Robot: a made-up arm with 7 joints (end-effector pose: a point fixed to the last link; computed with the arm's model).
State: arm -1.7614 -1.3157 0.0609 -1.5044 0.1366 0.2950 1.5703
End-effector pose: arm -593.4 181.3 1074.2 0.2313 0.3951 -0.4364 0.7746
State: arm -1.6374 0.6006 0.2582 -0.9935 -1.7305 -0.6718 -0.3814
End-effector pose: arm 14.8 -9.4 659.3 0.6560 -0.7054 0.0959 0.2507
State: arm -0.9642 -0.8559 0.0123 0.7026 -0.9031 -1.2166 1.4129
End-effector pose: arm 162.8 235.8 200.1 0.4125 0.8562 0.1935 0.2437
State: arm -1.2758 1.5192 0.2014 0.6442 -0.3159 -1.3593 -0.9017
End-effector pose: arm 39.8 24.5 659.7 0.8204 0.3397 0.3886 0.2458
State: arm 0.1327 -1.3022 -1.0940 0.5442 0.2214 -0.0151 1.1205
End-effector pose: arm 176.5 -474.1 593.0 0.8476 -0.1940 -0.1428 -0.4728
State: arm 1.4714 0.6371 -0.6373 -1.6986 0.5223 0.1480 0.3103
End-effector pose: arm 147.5 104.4 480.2 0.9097 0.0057 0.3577 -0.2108
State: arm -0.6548 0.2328 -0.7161 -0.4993 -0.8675 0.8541 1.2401
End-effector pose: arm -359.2 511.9 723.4 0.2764 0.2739 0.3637 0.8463
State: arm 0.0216 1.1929 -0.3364 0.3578 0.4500 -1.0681 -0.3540
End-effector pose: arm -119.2 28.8 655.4 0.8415 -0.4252 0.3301 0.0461
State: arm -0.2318 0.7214 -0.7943 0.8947 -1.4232 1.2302 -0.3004
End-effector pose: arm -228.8 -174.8 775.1 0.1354 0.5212 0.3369 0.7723
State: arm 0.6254 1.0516 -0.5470 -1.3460 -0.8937 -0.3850 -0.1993
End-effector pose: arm 89.2 99.2 711.9 0.7565 0.6223 0.0054 -0.2011
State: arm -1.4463 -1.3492 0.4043 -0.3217 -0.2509 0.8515 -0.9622
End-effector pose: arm -418.8 584.3 542.7 0.0045 -0.0004 0.9951 -0.0987
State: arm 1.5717 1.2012 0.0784 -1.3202 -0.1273 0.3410 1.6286
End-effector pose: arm 516.3 152.5 483.3 0.5535 0.6599 0.4945 -0.1166
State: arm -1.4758 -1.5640 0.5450 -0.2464 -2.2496 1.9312 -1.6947
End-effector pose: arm -132.7 536.0 845.1 0.9311 0.3493 -0.1014 -0.0274
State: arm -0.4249 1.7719 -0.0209 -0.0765 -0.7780 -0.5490 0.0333
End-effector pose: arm 101.0 84.7 591.1 0.2832 0.6829 0.6532 -0.1637
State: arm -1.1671 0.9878 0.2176 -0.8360 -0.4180 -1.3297 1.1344
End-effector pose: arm 5.1 203.4 865.7 0.5575 -0.6212 -0.5338 0.1353
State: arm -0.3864 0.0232 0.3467 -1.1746 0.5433 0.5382 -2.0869
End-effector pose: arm -524.7 27.0 1048.9 0.4908 0.3002 -0.7982 -0.1787
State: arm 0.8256 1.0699 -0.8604 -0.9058 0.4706 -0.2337 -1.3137
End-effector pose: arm -251.2 320.4 493.6 0.8036 -0.4899 0.2327 0.2449
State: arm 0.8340 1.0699 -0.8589 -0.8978 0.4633 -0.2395 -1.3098
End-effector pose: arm -251.7 316.5 492.3 0.8016 -0.4939 0.2340 0.2424
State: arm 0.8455 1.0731 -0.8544 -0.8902 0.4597 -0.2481 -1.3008
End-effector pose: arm -248.4 312.5 490.1 0.7989 -0.4992 0.2387 0.2358
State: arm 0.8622 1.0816 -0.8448 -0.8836 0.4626 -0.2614 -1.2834
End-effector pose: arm -238.9 308.3 486.2 0.7948 -0.5070 0.2487 0.2223
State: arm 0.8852 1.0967 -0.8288 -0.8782 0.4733 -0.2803 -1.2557
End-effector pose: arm -221.6 303.3 480.6 0.7889 -0.5173 0.2647 0.1997
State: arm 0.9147 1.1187 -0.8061 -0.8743 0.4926 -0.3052 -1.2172
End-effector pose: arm -196.4 296.6 473.0 0.7804 -0.5301 0.2864 0.1673
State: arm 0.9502 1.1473 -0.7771 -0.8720 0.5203 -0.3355 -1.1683
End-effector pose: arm -163.7 286.7 464.2 0.7683 -0.5445 0.3124 0.1249
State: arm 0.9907 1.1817 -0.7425 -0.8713 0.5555 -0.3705 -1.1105
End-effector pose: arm -125.1 272.6 455.0 0.7521 -0.5595 0.3406 0.0732
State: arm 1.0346 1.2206 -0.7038 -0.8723 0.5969 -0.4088 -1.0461
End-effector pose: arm -82.6 253.4 446.7 0.7312 -0.5739 0.3686 0.0140
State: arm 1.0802 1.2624 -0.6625 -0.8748 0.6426 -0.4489 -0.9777
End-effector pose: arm -38.7 229.3 440.8 0.7058 -0.5864 0.3942 -0.0502
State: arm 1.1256 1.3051 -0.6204 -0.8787 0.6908 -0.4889 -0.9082
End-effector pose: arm 4.2 201.4 438.4 0.6768 -0.5964 0.4157 -0.1162
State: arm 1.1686 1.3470 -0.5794 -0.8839 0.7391 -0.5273 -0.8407
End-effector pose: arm 44.0 171.7 439.8 0.6457 -0.6031 0.4321 -0.1807
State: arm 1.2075 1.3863 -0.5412 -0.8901 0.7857 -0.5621 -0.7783
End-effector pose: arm 79.1 142.5 444.7 0.6143 -0.6067 0.4437 -0.2402
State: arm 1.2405 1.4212 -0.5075 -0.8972 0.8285 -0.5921 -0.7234
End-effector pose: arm 108.6 116.1 451.8 0.5849 -0.6077 0.4509 -0.2920
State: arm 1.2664 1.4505 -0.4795 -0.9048 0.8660 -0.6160 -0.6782
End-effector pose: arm 132.1 94.0 459.7 0.5595 -0.6066 0.4553 -0.3342
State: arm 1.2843 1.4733 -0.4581 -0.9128 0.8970 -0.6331 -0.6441
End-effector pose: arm 149.9 77.4 466.6 0.5397 -0.6043 0.4581 -0.3657
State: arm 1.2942 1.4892 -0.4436 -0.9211 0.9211 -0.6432 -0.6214
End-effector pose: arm 162.4 66.6 471.5 0.5263 -0.6014 0.4604 -0.3865
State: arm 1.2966 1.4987 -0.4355 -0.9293 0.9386 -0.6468 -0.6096
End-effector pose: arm 170.3 61.1 473.8 0.5192 -0.5985 0.4630 -0.3973
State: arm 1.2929 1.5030 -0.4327 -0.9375 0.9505 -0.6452 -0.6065
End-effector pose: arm 174.7 60.2 473.8 0.5176 -0.5956 0.4660 -0.4003
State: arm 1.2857 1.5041 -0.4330 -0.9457 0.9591 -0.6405 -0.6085
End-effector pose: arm 177.1 61.9 472.4 0.5192 -0.5927 0.4693 -0.3987
